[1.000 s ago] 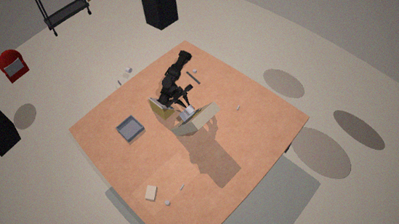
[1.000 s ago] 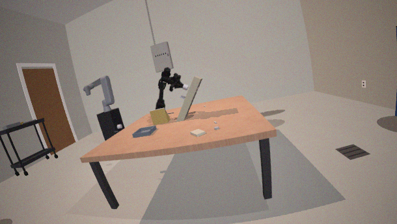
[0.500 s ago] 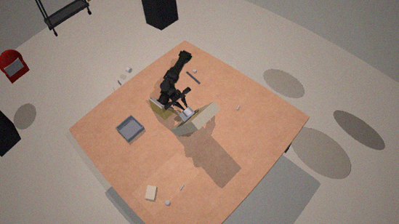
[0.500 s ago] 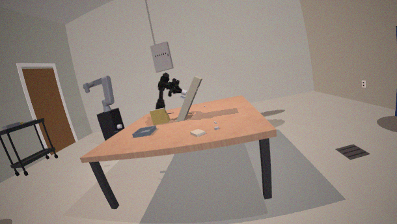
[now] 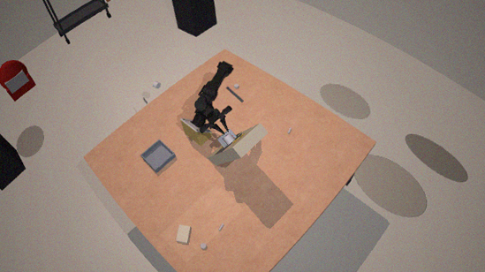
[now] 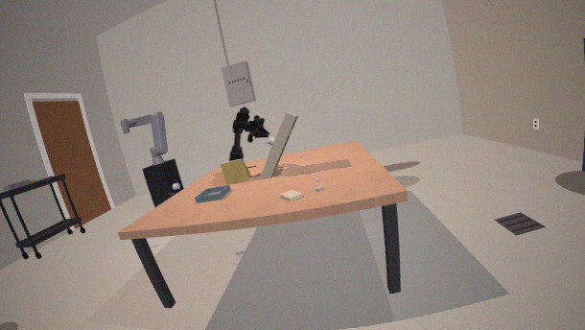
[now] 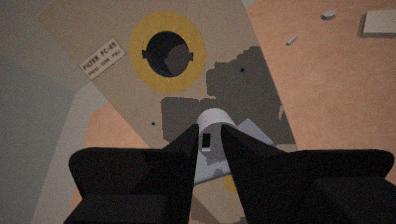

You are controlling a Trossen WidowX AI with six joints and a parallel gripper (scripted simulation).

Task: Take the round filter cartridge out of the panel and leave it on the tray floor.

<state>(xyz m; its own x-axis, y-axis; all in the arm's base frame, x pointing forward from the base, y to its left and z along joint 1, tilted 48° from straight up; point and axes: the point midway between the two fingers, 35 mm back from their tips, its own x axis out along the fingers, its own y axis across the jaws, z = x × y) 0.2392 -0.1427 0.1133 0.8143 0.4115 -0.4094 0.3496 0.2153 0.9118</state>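
The round grey filter cartridge is 1 cm ahead of my gripper tip and 4 cm below it. Round my gripper tip: cream block (13 cm ahead, 49 cm to the right, 23 cm below); then blue-grey tray (33 cm behind, 27 cm to the right, 23 cm below); then beige service panel (5 cm ahead, 5 cm below).
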